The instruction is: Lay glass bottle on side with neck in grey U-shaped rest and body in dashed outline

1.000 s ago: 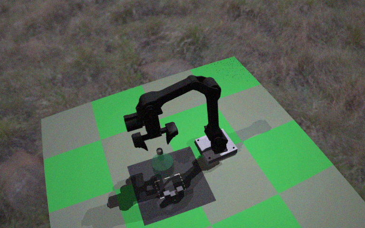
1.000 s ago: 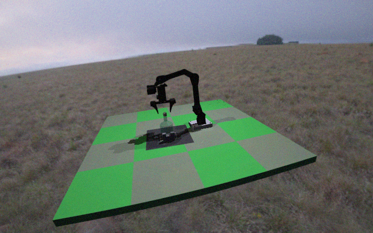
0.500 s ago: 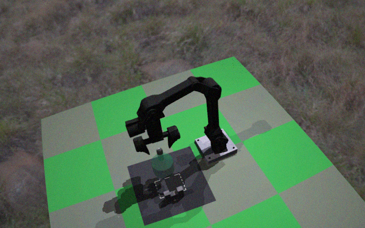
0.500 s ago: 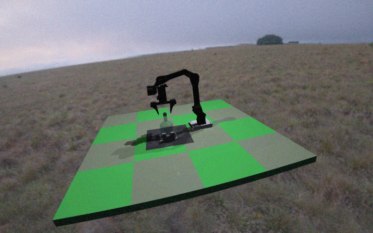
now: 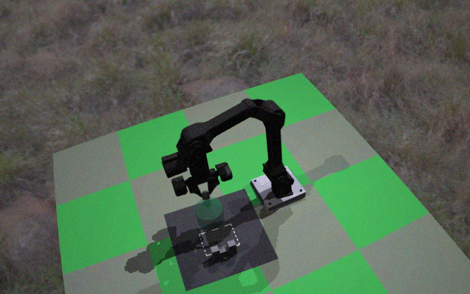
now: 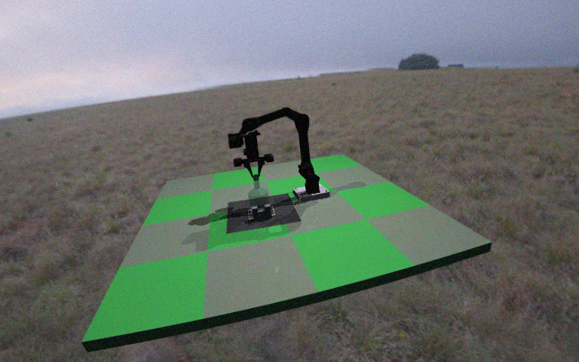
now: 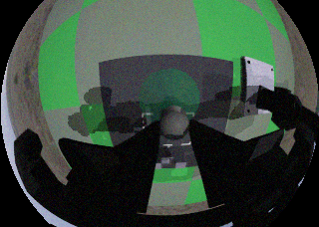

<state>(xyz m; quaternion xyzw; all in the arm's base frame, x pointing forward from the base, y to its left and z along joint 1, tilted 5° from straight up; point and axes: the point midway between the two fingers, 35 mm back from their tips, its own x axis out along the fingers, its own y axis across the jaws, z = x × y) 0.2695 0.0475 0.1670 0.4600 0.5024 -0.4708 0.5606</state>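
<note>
The green glass bottle is 50 mm below my gripper tip. Round my gripper tip: dark mat (140 mm below, 80 mm to the left, 10 mm behind).
</note>
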